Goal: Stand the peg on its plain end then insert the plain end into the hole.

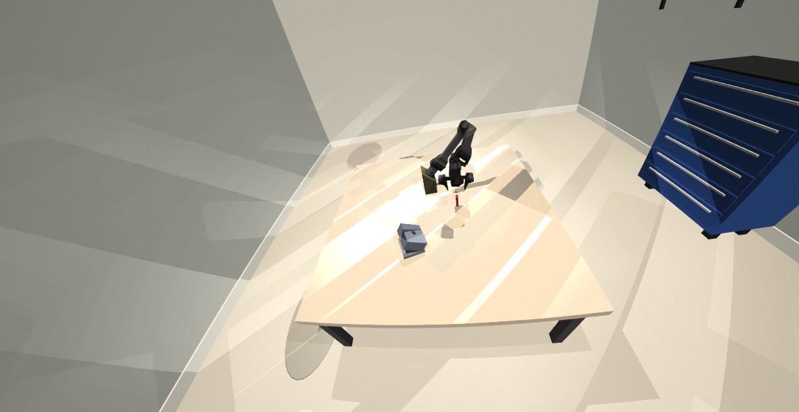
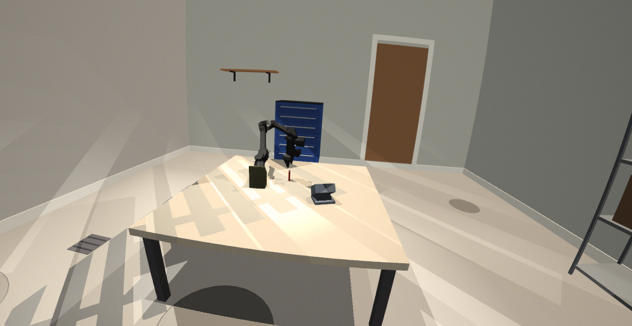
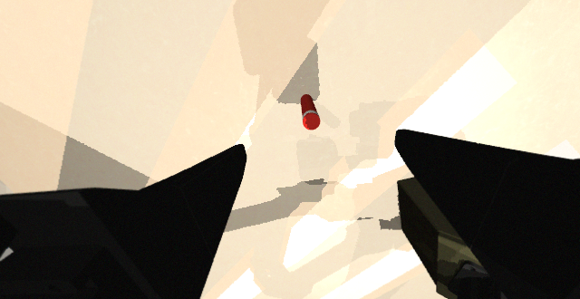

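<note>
The red peg lies 6 cm below my gripper tip. Also, from my gripper tip: grey sloped panel: 27 cm ahead, 25 cm to the right, 5 cm below.
</note>
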